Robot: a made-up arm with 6 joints.
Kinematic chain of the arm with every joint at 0, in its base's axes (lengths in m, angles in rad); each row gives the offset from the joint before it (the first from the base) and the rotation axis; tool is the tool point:
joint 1: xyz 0 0 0.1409 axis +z
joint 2: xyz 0 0.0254 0 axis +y
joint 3: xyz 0 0 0.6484 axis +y
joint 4: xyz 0 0 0.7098 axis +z
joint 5: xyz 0 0 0 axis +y
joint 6: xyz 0 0 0.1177 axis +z
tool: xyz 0 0 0
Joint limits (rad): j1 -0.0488..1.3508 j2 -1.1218..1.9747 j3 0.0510..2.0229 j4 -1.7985..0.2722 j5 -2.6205..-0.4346 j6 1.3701..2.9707
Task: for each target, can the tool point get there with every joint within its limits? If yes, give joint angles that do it. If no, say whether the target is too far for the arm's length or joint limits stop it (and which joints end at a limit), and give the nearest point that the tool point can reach.
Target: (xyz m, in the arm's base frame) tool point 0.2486 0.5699 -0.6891
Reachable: yes | joints 1.0035 1.7125 1.5897 -0.6654 -1.3694 1.8220
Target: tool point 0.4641 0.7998 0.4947
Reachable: yes | joints 0.9025 0.3191 1.6255 -1.4191 -1.1455 2.3440
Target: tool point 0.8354 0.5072 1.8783
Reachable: no: too far | nearest point 0.6148 0.3732 1.4195 | short by 0.526 m
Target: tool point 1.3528 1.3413 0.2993
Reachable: no: too far | nearest point 1.0381 1.0293 0.2625 | short by 0.445 m
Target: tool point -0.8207 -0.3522 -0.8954
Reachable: no: joint limits stop it (at a limit: joint 1, joint 2, joint 3) | nearest point -0.1105 0.0134 -0.6178 | short by 0.846 m
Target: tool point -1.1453 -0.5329 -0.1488
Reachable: no: joint limits stop it (at a limit: joint 2, joint 3) | nearest point -1.1012 -0.5124 0.6452 | short by 0.795 m
